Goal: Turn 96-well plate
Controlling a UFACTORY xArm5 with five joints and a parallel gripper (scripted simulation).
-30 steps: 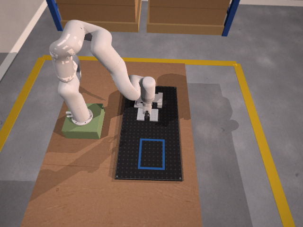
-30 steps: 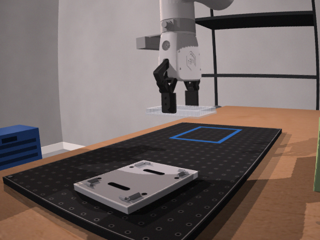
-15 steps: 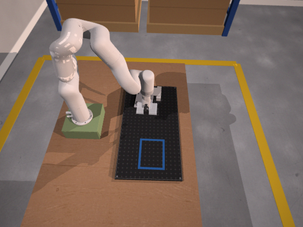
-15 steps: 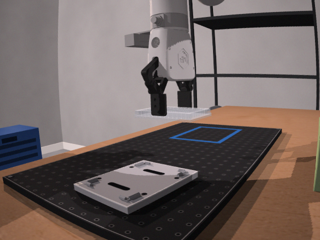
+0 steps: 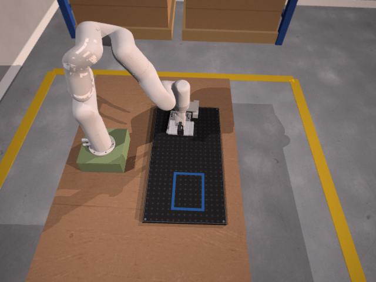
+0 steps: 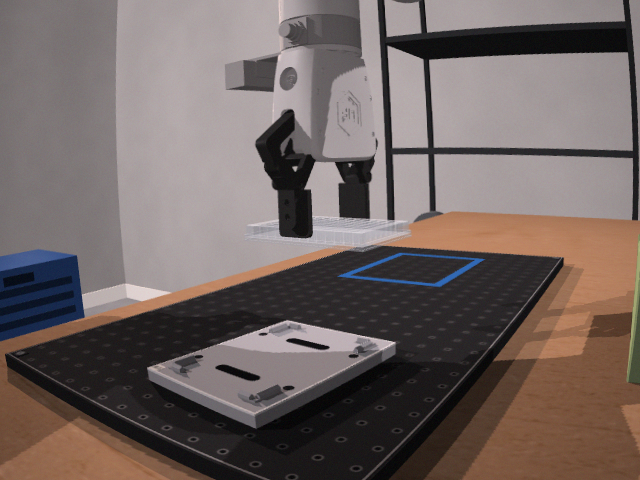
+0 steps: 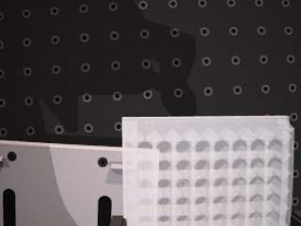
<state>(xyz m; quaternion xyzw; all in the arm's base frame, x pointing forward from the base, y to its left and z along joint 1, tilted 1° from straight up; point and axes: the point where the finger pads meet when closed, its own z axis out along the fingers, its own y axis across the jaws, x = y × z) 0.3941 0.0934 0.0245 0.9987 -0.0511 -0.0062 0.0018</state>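
Now: hand 10 mm past the grey plate nest, 110 mm to the right of it and 100 mm above it. Round my hand: 96-well plate 10 mm below; then A1 label 50 mm ahead, 170 mm to the left, 100 mm below.
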